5 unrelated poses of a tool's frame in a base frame.
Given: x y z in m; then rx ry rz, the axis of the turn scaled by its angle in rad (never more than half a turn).
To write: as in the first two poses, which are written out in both.
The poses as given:
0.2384 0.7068 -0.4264 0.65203 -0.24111 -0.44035
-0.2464 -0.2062 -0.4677 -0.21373 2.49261 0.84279
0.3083 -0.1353 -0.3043 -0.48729 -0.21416 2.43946
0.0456 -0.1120 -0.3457 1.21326 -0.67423 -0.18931
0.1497 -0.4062 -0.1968 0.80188 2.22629 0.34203
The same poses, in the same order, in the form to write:
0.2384 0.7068 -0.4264 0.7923 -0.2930 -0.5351 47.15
-0.2464 -0.2062 -0.4677 -0.0810 0.9442 0.3193 151.26
0.3083 -0.1353 -0.3043 -0.1952 -0.0858 0.9770 143.06
0.0456 -0.1120 -0.3457 0.8661 -0.4813 -0.1351 80.26
0.1497 -0.4062 -0.1968 0.3354 0.9312 0.1431 136.99

